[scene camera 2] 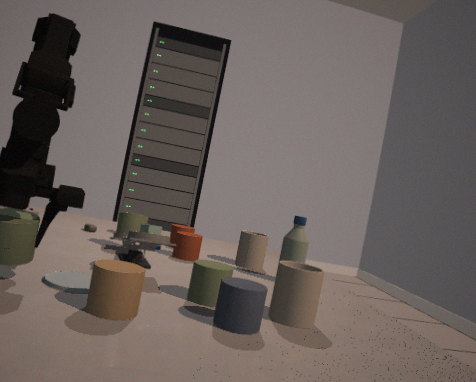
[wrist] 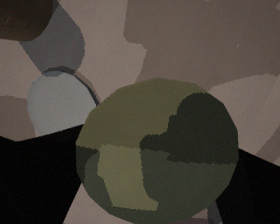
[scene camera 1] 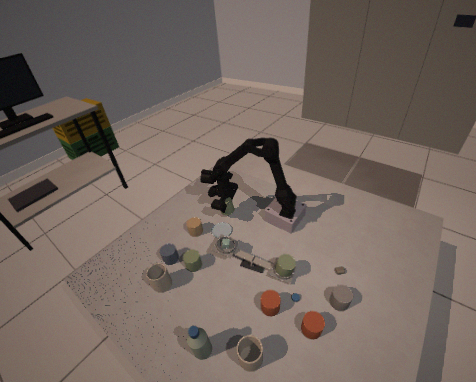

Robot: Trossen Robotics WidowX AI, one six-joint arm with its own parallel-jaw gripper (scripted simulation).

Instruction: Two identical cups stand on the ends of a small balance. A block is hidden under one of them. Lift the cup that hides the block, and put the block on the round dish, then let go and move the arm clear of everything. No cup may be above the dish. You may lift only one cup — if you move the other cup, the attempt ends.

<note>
The gripper point(wrist: 152, 132) carries a green cup. Further things: a bottle point(scene camera 2: 295, 245), a tan cup point(scene camera 2: 115, 289), a blue-grey cup point(scene camera 2: 240, 304), a small balance point(scene camera 2: 148, 242) and a pale round dish point(wrist: 56, 100).
The wrist view does not show the bottle: it is out of frame. The wrist view misses the blue-grey cup: it is out of frame.
</note>
